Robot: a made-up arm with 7 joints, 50 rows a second.
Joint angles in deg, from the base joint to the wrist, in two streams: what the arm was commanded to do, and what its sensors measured. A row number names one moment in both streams.
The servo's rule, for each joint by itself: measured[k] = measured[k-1] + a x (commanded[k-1-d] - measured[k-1]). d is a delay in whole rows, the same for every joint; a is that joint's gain. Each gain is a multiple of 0.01, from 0.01 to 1. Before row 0 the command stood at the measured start. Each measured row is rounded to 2 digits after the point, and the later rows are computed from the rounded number. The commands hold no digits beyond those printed.
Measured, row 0:
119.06, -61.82, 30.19, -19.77, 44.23, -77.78, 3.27
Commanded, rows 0 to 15:
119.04, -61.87, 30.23, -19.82, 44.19, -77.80, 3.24
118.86, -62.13, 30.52, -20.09, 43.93, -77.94, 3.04
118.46, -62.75, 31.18, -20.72, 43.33, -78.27, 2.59
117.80, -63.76, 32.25, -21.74, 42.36, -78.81, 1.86
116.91, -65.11, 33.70, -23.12, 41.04, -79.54, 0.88
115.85, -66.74, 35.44, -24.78, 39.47, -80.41, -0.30
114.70, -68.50, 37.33, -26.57, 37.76, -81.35, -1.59
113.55, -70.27, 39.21, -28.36, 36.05, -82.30, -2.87
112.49, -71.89, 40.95, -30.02, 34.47, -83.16, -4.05
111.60, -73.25, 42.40, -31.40, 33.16, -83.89, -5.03
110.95, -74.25, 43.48, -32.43, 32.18, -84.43, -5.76
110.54, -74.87, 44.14, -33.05, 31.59, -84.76, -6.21
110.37, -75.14, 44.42, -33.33, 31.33, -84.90, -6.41
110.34, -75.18, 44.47, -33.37, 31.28, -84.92, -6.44
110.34, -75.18, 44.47, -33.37, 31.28, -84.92, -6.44
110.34, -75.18, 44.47, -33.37, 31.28, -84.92, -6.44
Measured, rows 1 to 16:
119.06, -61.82, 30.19, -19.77, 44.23, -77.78, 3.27
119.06, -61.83, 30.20, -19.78, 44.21, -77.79, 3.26
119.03, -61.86, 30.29, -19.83, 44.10, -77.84, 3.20
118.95, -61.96, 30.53, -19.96, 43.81, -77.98, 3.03
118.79, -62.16, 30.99, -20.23, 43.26, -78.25, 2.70
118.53, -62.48, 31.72, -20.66, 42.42, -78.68, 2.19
118.15, -62.95, 32.72, -21.28, 41.30, -79.25, 1.49
117.67, -63.56, 33.96, -22.07, 39.95, -79.94, 0.63
117.09, -64.30, 35.38, -23.01, 38.47, -80.72, -0.35
116.45, -65.13, 36.88, -24.06, 36.95, -81.53, -1.39
115.77, -66.02, 38.37, -25.16, 35.51, -82.31, -2.41
115.10, -66.93, 39.75, -26.25, 34.24, -83.01, -3.35
114.46, -67.80, 40.94, -27.27, 33.23, -83.59, -4.15
113.89, -68.61, 41.88, -28.18, 32.51, -84.02, -4.78
113.39, -69.33, 42.58, -28.96, 32.04, -84.32, -5.24
112.96, -69.97, 43.09, -29.62, 31.75, -84.52, -5.58
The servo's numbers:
d 1
a 0.14 0.11 0.27 0.15 0.38 0.33 0.28

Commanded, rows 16 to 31:
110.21, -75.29, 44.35, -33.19, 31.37, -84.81, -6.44
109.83, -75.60, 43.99, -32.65, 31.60, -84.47, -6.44
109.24, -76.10, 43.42, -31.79, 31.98, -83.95, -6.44
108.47, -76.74, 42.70, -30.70, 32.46, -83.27, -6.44
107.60, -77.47, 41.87, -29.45, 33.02, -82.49, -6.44
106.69, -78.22, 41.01, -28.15, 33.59, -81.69, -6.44
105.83, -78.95, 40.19, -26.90, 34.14, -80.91, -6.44
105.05, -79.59, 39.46, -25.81, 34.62, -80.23, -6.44
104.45, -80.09, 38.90, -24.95, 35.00, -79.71, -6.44
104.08, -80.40, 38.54, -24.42, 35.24, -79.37, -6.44
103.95, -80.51, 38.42, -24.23, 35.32, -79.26, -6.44
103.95, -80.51, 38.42, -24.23, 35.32, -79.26, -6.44
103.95, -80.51, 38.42, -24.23, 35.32, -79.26, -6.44
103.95, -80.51, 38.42, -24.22, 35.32, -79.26, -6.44
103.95, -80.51, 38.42, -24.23, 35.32, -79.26, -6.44
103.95, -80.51, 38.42, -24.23, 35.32, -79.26, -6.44
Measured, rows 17 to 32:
112.59, -70.54, 43.46, -30.18, 31.57, -84.65, -5.82
112.26, -71.06, 43.70, -30.63, 31.49, -84.70, -5.99
111.92, -71.56, 43.78, -30.93, 31.53, -84.62, -6.12
111.54, -72.06, 43.68, -31.06, 31.70, -84.40, -6.21
111.11, -72.57, 43.42, -31.01, 31.99, -84.03, -6.27
110.62, -73.11, 43.00, -30.78, 32.38, -83.52, -6.32
110.07, -73.67, 42.46, -30.39, 32.84, -82.92, -6.35
109.48, -74.25, 41.85, -29.87, 33.33, -82.26, -6.38
108.86, -74.84, 41.20, -29.26, 33.82, -81.59, -6.40
108.24, -75.42, 40.58, -28.61, 34.27, -80.97, -6.41
107.66, -75.97, 40.03, -27.98, 34.64, -80.44, -6.42
107.14, -76.47, 39.60, -27.42, 34.90, -80.05, -6.43
106.69, -76.91, 39.28, -26.94, 35.06, -79.79, -6.43
106.31, -77.31, 39.05, -26.53, 35.16, -79.62, -6.43
105.98, -77.66, 38.88, -26.18, 35.22, -79.50, -6.43
105.70, -77.97, 38.76, -25.89, 35.26, -79.42, -6.43

